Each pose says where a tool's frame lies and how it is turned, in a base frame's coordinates. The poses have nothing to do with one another.
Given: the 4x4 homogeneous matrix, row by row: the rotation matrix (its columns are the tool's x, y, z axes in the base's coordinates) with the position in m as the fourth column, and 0 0 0 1 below. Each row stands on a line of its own.
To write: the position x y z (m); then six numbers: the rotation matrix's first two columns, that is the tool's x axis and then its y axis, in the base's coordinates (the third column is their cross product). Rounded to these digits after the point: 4 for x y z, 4 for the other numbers.
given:
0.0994, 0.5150, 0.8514, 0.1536
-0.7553, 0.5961, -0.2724, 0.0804
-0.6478, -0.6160, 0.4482, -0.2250
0, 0, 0, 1
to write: 0.1536, 0.0804, -0.2250, 0.0994, -0.7553, -0.6478, 0.5150, 0.5961, -0.6160
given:
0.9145, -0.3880, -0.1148, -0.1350
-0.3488, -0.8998, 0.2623, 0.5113
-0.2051, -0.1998, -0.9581, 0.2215
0, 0, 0, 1
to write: -0.1350, 0.5113, 0.2215, 0.9145, -0.3488, -0.2051, -0.3880, -0.8998, -0.1998
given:
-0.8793, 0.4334, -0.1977, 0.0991
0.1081, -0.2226, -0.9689, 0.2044
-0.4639, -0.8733, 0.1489, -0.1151
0, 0, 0, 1
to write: 0.0991, 0.2044, -0.1151, -0.8793, 0.1081, -0.4639, 0.4334, -0.2226, -0.8733
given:
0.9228, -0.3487, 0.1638, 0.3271
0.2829, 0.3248, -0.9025, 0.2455
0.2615, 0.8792, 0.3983, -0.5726
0, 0, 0, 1
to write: 0.3271, 0.2455, -0.5726, 0.9228, 0.2829, 0.2615, -0.3487, 0.3248, 0.8792
